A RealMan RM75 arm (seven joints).
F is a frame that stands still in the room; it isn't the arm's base.
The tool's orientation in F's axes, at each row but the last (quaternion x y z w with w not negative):
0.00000 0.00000 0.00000 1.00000
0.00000 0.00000 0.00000 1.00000
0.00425 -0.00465 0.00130 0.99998
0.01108 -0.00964 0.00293 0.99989
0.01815 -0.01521 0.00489 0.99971
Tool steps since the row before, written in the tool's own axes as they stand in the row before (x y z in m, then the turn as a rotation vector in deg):
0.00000 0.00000 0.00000 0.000 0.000 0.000
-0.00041 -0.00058 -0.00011 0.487 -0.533 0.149
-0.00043 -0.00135 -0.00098 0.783 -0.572 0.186
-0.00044 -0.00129 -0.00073 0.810 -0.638 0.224
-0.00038 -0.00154 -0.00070 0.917 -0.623 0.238
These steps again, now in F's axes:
0.00000 0.00000 0.00000 0.000 0.000 0.000
-0.00041 -0.00058 -0.00011 0.487 -0.533 0.149
-0.00042 -0.00134 -0.00100 0.783 -0.572 0.188
-0.00042 -0.00128 -0.00077 0.809 -0.638 0.225
-0.00034 -0.00152 -0.00077 0.916 -0.623 0.243

